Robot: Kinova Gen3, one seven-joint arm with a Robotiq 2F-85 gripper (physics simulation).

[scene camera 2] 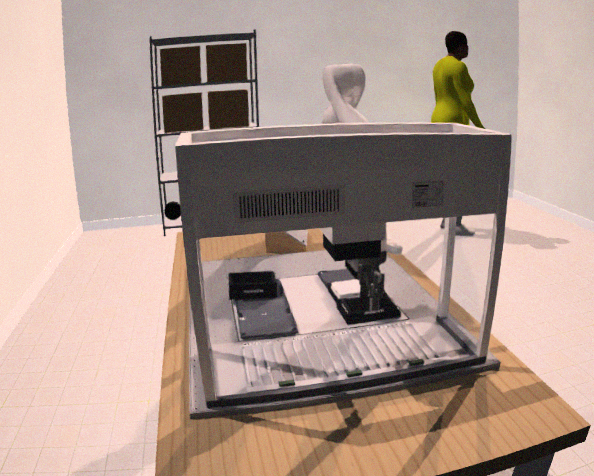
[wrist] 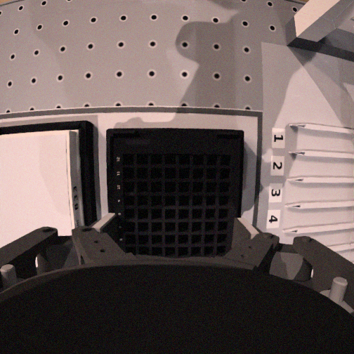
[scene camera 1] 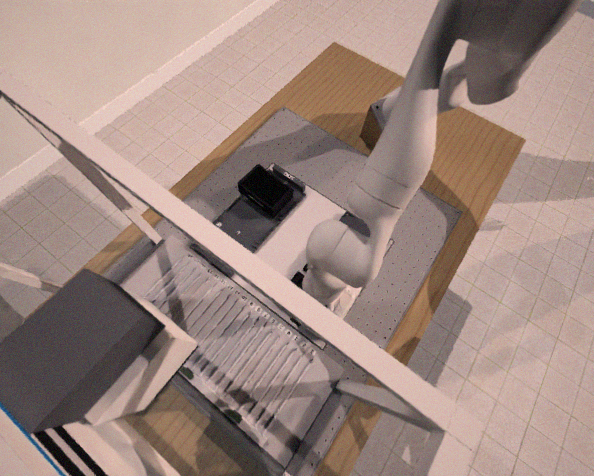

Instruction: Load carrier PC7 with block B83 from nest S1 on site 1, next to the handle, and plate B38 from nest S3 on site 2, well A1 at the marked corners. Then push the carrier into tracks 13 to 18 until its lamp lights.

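My gripper (scene camera 2: 374,302) (wrist: 175,229) points down at the black many-welled plate (scene camera 2: 350,316) (wrist: 175,170) nearest the tracks, on the right in scene camera 2. Its fingers stand wide, against the plate's two sides, shut on it. The plate lies level; its near part is hidden by the gripper in the wrist view, and its name is unreadable. The dark carrier (scene camera 1: 250,220) (scene camera 2: 265,315) lies at the left in scene camera 2. A black block (scene camera 1: 265,189) (scene camera 2: 252,285) sits on it beside the handle (scene camera 1: 287,176); the rest of its bed is bare. No lit lamp can be made out.
A white plate (scene camera 2: 346,288) (wrist: 30,180) stands next to the black plate. The ribbed track area (scene camera 1: 240,330) (scene camera 2: 340,350) lies in front, with numbers 1 to 4 in the wrist view. The instrument's housing (scene camera 2: 300,165) and its posts (scene camera 2: 446,270) stand over and around the tracks.
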